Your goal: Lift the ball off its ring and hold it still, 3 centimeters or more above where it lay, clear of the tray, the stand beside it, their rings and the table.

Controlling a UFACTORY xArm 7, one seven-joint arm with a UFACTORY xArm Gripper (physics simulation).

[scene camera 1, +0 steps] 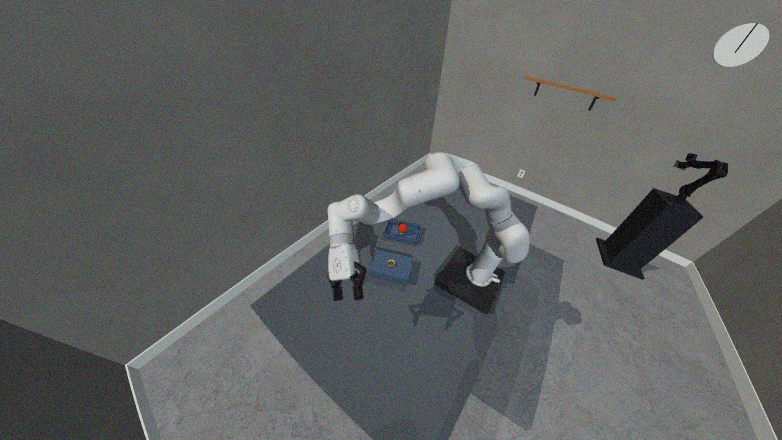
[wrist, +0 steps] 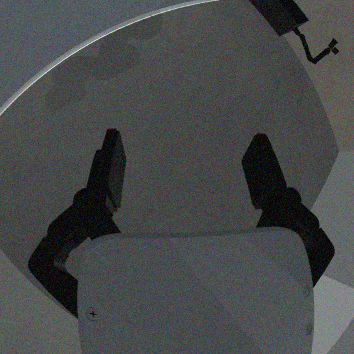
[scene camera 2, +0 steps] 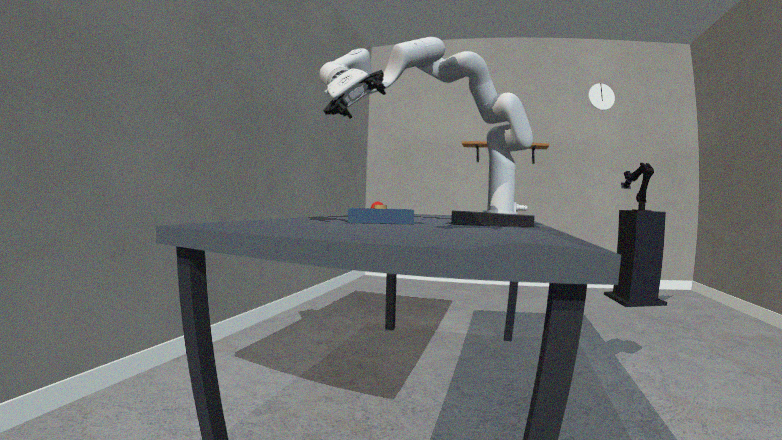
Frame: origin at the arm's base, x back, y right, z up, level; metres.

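Seen in the pictures: gripper, fingertip midpoint: (scene camera 1: 348, 300) (wrist: 187, 143) (scene camera 2: 365, 101); arm's base, link origin: (scene camera 1: 478, 275) (scene camera 2: 500, 214).
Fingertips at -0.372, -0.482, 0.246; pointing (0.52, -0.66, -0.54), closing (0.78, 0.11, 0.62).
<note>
Pixels of each thing's middle, then the offset from my fingertips to it, as dx, dy, dz. "pt": a spot on its surface instead.
- red ball, body centre: (scene camera 2: 377, 208) (scene camera 1: 402, 228) -0.076, +0.589, -0.241
- blue tray, body centre: (scene camera 1: 402, 231) -0.076, +0.589, -0.265
- empty tan ring, surface spot: (scene camera 2: 381, 206) (scene camera 1: 390, 266) pt -0.015, +0.322, -0.230
The red ball (scene camera 1: 402, 227) (scene camera 2: 376, 204) sits on its ring inside the blue tray (scene camera 1: 397, 239); little of that ring shows. The blue stand (scene camera 1: 383, 273) (scene camera 2: 381, 217) is beside the tray, with an empty tan ring (scene camera 1: 387, 263) (scene camera 2: 381, 206) on top. In the second scene view the stand hides the tray and the lower part of the ball. My gripper (scene camera 1: 348, 299) (scene camera 2: 366, 104) (wrist: 187, 143) is open and empty, high above the table and well away from the ball. The ball does not show in the wrist view.
The grey table (scene camera 1: 349, 339) (scene camera 2: 273, 239) carries the tray, the stand and my arm's black base plate (scene camera 1: 459, 279) (scene camera 2: 492, 218). A black pedestal (scene camera 1: 645, 232) (scene camera 2: 640, 257) with a small black arm stands on the floor beyond the table. A wooden shelf (scene camera 1: 568, 88) (scene camera 2: 505, 145) is on the wall.
</note>
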